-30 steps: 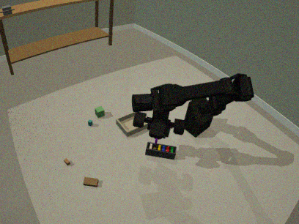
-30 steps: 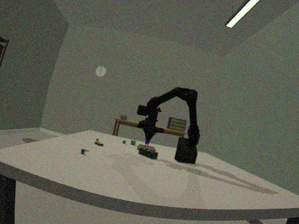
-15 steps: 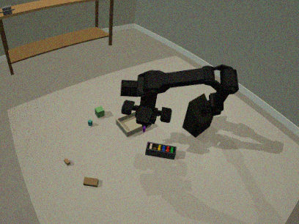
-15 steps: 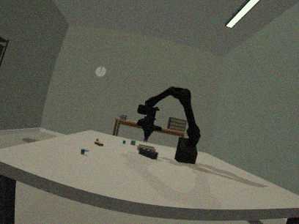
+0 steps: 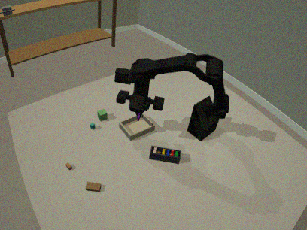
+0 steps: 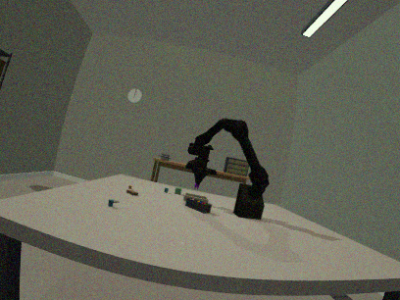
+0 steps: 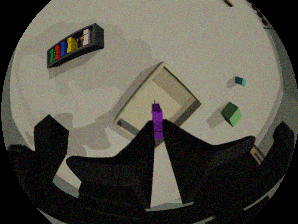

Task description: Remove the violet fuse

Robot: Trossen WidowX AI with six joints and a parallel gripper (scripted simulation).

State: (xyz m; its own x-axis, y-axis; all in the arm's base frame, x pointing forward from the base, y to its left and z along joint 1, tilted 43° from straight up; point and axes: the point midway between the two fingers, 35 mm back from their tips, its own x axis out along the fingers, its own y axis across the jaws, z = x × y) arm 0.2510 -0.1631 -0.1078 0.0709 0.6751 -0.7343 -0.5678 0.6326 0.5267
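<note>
The violet fuse lies 10 mm below my gripper tip. The rest, counted from my gripper tip: tray (10 mm behind, 20 mm to the right, 100 mm below); small teal block (150 mm ahead, 150 mm to the right, 90 mm below); green cube (70 mm ahead, 180 mm to the right, 80 mm below).
</note>
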